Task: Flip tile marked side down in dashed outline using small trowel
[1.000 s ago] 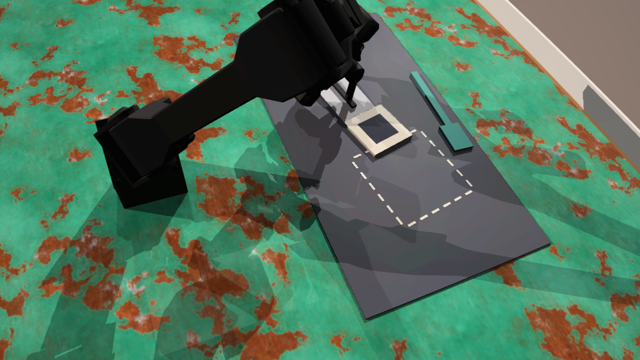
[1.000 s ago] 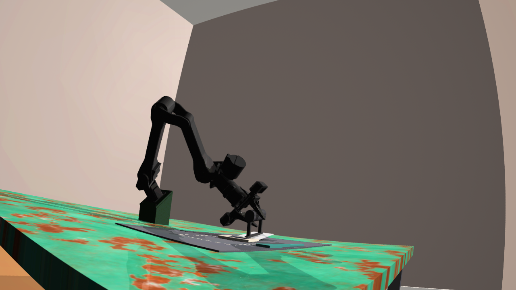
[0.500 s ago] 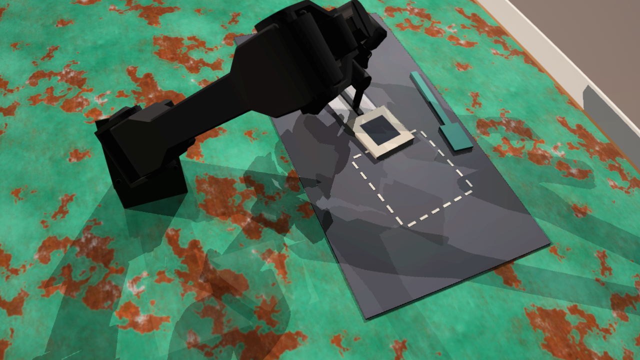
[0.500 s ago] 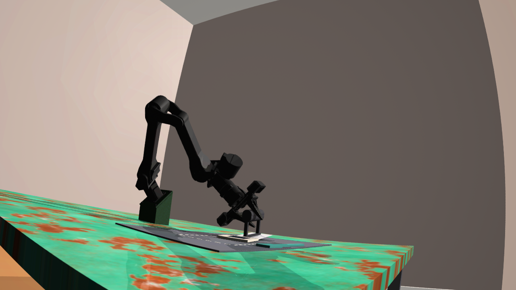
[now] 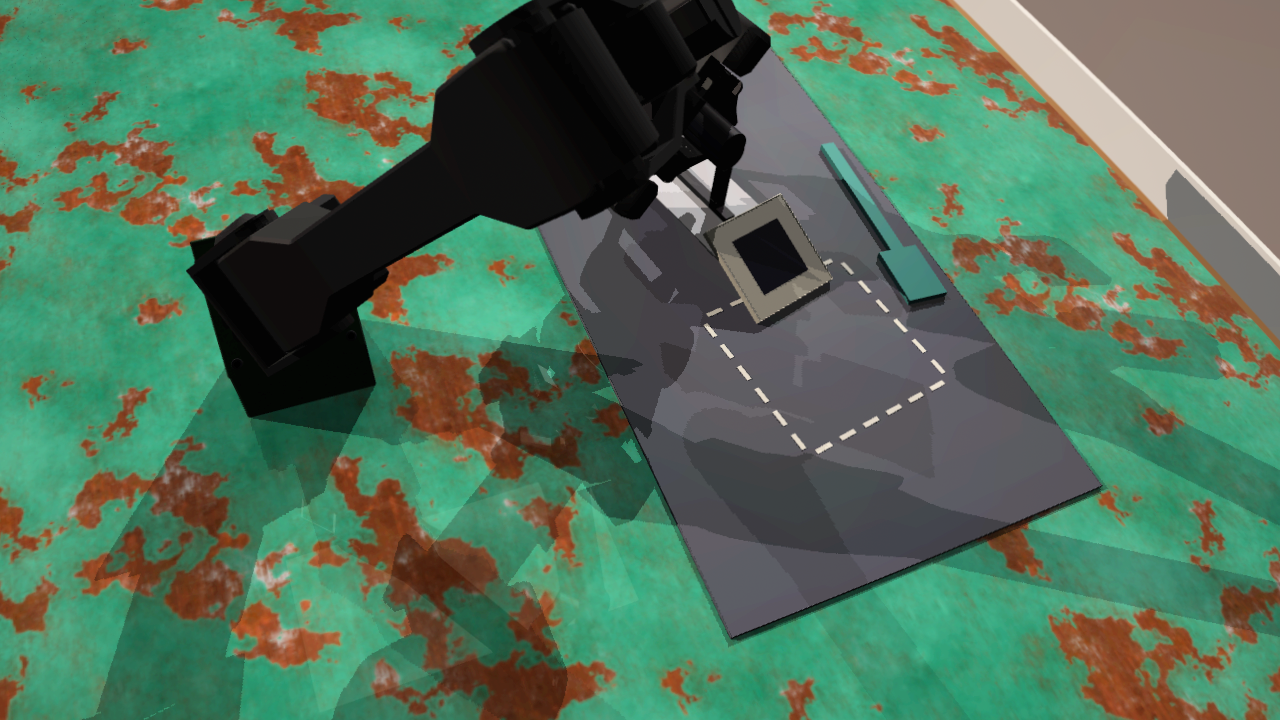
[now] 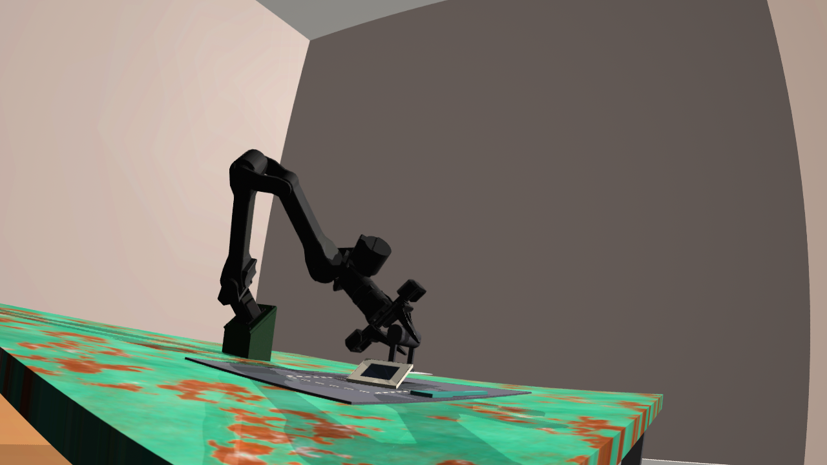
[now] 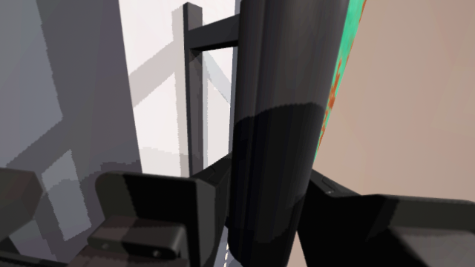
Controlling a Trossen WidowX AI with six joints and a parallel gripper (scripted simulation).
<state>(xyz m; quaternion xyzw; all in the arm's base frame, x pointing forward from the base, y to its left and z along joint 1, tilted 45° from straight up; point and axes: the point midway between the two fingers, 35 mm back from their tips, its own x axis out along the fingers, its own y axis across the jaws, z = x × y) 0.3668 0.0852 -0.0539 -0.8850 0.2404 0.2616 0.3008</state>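
Right now my gripper tip is 1 cm short of the cream tile, 11 cm to the left of it and 5 cm above it. Round my gripper tip: mat (1 cm ahead, 8 cm to the right, 9 cm below); then teal flat tool (15 cm ahead, 9 cm to the right, 7 cm below).
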